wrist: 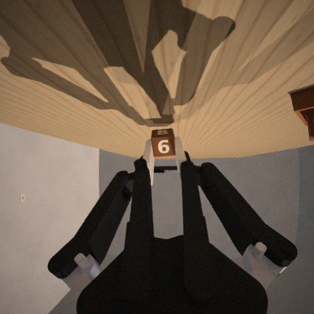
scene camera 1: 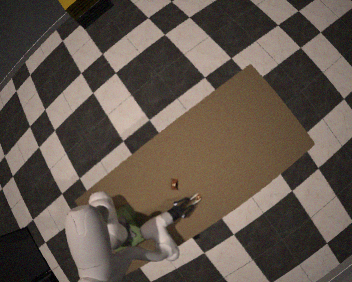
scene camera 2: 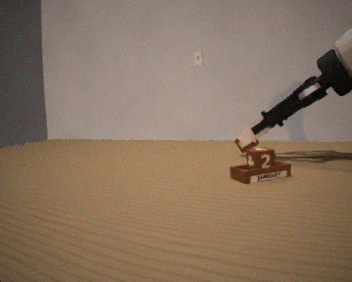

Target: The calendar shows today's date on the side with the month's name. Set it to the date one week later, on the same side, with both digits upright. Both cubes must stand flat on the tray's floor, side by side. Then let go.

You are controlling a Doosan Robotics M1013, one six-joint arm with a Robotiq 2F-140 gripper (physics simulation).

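The tray (scene camera 1: 172, 187) (scene camera 2: 240, 175) (wrist: 301, 101) stands on the table, its JANUARY side towards scene camera 2. One brown cube (scene camera 2: 261, 158) stands in it with an upright white 2 on that side. My gripper (scene camera 1: 197, 198) (scene camera 2: 251, 136) (wrist: 163, 146) is shut on the other brown cube (scene camera 2: 246, 145) (wrist: 163, 142), which is tilted in scene camera 2 and held above the table. The wrist view shows a 6 on its near face and an 8 on the face above. Scene camera 1 shows the held cube off to one side of the tray, apart from it.
The brown table (scene camera 1: 225, 130) (scene camera 2: 125, 210) (wrist: 60, 95) bears the tray. A green plate (scene camera 1: 127, 217) lies under the arm (scene camera 1: 90, 245). The arm's shadow falls on the table in the wrist view. A grey wall (scene camera 2: 130, 70) is behind the table.
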